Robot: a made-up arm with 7 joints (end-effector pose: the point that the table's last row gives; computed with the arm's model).
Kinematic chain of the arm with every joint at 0, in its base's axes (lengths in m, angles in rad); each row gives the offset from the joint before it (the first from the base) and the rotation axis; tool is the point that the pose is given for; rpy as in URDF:
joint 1: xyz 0 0 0.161 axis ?
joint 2: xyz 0 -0.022 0.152 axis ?
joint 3: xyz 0 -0.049 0.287 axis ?
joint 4: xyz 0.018 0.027 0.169 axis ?
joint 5: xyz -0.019 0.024 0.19 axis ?
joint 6: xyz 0 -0.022 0.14 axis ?
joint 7: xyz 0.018 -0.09 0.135 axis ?
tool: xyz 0 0 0 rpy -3.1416 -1.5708 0
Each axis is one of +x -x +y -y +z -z.
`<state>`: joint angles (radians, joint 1 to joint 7).
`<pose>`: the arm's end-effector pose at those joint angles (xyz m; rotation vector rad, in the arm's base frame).
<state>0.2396 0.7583 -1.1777 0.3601 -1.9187 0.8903 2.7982</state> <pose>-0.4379 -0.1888 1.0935 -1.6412 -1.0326 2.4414</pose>
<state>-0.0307 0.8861 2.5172 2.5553 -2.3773 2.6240 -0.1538</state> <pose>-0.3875 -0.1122 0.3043 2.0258 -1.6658 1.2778</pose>
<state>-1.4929 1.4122 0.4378 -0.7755 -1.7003 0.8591 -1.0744</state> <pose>-0.1438 0.7271 0.0258 -1.2729 -1.2390 0.4705</pose>
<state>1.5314 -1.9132 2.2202 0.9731 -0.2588 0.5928 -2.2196</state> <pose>-0.1866 0.8160 0.2028 0.4507 -0.9839 -0.4324</pose>
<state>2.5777 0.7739 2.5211 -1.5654 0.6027 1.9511 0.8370</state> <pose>0.1285 0.0829 0.8001 0.2781 -1.4107 -2.0237</pose>
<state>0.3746 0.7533 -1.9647 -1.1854 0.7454 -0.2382 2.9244</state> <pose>-0.4556 0.1112 0.9325 0.4828 0.7048 -1.3504</pose>
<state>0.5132 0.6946 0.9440 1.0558 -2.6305 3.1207 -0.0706</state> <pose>-0.4328 -0.0691 0.7524 -1.9427 1.3597 0.6038</pose>
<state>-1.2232 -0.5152 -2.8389 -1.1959 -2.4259 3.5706 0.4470</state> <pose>0.0342 -0.4233 0.5581 -0.9563 -0.5769 2.2046</pose>
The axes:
joint 1: +z
joint 2: -y
joint 3: +z
joint 4: +y
joint 5: +z
joint 6: -y
joint 7: +x

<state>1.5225 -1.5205 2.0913 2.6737 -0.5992 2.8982 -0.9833</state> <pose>-0.1105 0.3306 0.4273 -0.1798 -0.4370 0.2283</pose>
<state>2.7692 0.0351 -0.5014 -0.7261 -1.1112 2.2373 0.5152</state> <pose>0.1435 -0.2262 0.8429 0.7844 1.0508 -1.5170</pose>
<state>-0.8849 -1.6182 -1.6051 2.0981 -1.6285 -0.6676 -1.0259</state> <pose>-0.1754 -0.6118 0.3515 0.8014 0.4206 2.1792</pose>
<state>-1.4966 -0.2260 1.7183 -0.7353 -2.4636 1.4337 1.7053</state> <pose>-0.3195 -0.0073 1.0723 -0.8275 -0.8738 2.3090</pose>
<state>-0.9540 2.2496 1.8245 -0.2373 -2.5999 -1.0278 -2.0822</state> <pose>-0.6209 0.2970 -0.1939 0.6007 -0.0534 0.8183</pose>
